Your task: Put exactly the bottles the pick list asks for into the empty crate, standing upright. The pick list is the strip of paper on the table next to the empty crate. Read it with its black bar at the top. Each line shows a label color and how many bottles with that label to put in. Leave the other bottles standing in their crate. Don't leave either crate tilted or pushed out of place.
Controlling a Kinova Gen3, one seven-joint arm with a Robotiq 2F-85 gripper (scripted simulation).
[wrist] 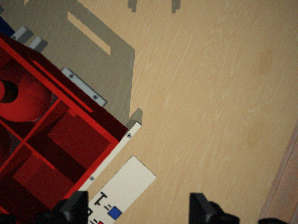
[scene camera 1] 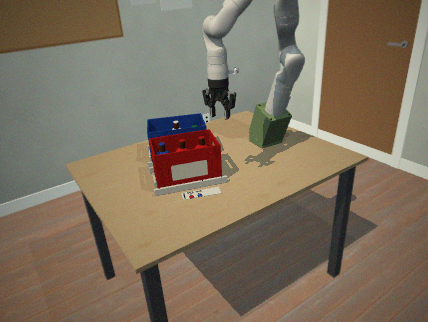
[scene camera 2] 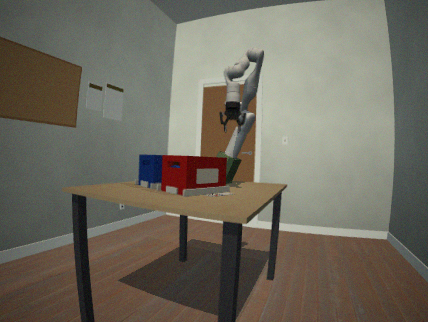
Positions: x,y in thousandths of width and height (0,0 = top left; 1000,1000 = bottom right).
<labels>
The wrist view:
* my gripper: 465,931
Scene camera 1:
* my gripper: 515,365
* blue crate: 382,393
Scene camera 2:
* red crate: 457,533
</labels>
